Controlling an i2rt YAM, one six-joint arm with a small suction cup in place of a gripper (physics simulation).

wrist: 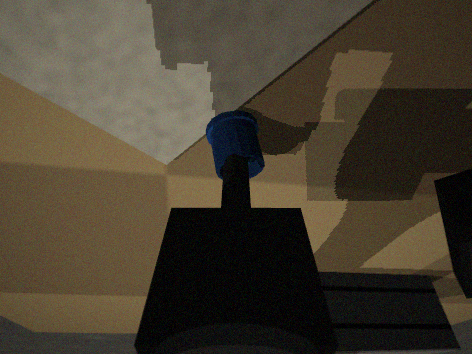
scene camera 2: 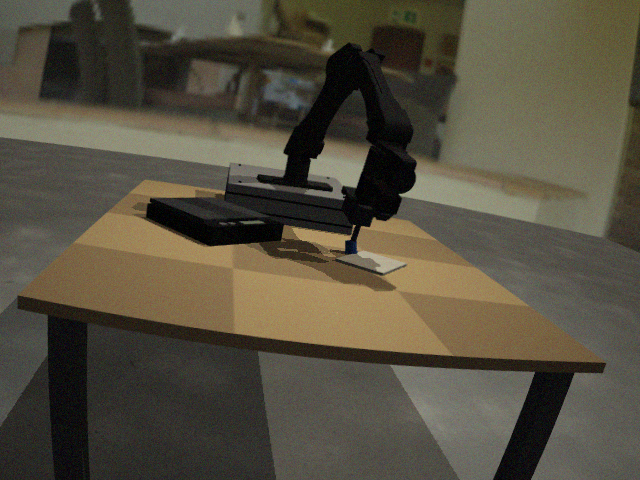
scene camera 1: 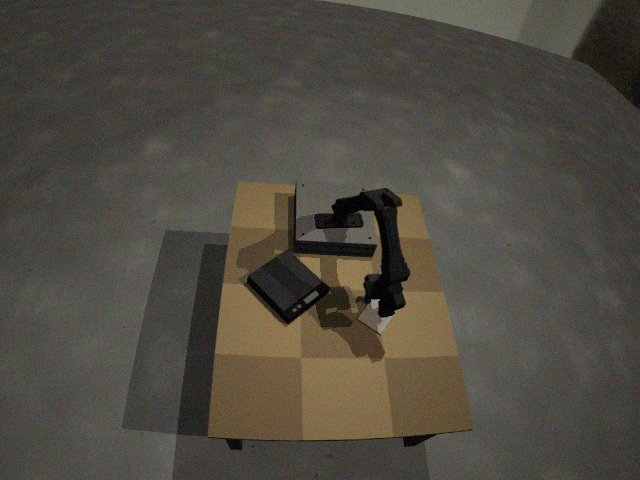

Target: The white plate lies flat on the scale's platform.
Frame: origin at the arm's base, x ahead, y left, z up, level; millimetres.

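Seen in the pictures: hand, tool point: (wrist: 235,132) (scene camera 2: 348,254); arm's base, link origin: (scene camera 2: 294,184) (scene camera 1: 339,221).
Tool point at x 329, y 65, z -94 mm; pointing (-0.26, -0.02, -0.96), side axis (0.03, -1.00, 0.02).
Observation:
Offsets run from my tool point to a thing's top centre. Level surfaces: height alone.
The white plate @[7 mm up, 68 mm ahead, 32 mm left] (scene camera 1: 376,319) (scene camera 2: 372,262) (wrist: 114,83) is a thin square sheet lying flat on the table, to the right of the scale. The black scale @[47 mm up, 76 mm back, 299 mm right] (scene camera 1: 287,284) (scene camera 2: 211,219) stands at the table's middle left with its platform bare; its corner shows in the wrist view (wrist: 455,228). My gripper (scene camera 1: 368,300) (scene camera 2: 351,248) (wrist: 232,118), a blue suction cup, points down and presses on the plate at its edge, near the corner closest to the arm's base. The plate is not raised.
The arm's grey base block (scene camera 1: 330,222) (scene camera 2: 281,193) stands at the back of the checkered table @[2 mm up] (scene camera 1: 341,397) (scene camera 2: 310,314), just behind the scale. The table's edges drop to a grey floor (scene camera 1: 103,154).

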